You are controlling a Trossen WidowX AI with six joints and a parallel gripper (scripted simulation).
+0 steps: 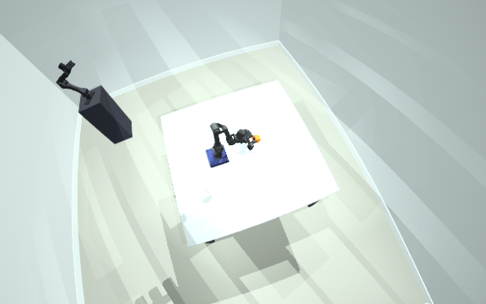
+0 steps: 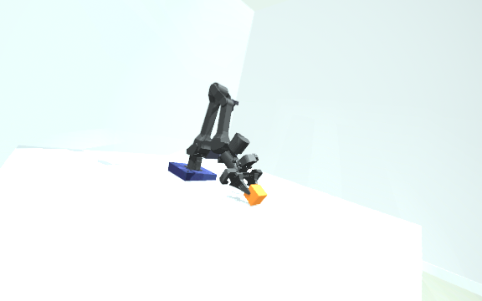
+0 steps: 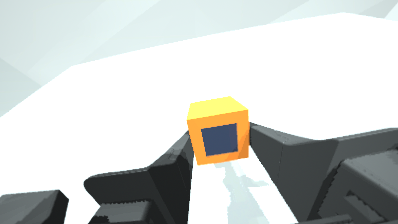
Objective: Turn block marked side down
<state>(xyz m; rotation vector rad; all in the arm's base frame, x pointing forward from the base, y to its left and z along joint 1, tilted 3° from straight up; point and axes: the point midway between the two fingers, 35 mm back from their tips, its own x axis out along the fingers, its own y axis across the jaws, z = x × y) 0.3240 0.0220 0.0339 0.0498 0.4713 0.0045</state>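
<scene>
Right now my gripper tip is 1 cm past the orange block.
</scene>
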